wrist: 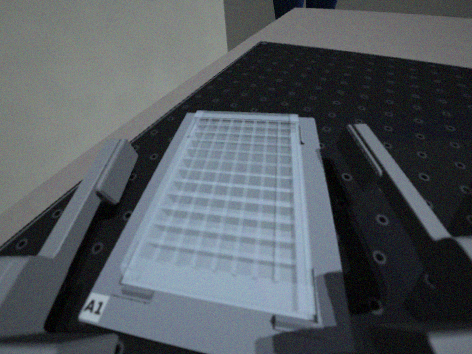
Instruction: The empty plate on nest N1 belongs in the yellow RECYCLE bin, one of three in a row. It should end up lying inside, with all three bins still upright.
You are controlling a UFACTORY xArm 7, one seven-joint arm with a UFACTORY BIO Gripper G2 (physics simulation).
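Observation:
A clear, pale plate with a grid of square wells lies flat on a light grey nest in the middle of the wrist view. The nest has a white "A1" label at its near left corner; no "N1" marking shows. My gripper is open and empty. One finger is left of the plate and the other right of it, both apart from its sides, with the plate between and below them. The yellow RECYCLE bin and the other two bins do not show in this view.
The nest stands on a black board with a grid of holes. A light table top extends beyond the board at the back and along the left. A pale wall is at the left. Two dark blue upright shapes are at the top.

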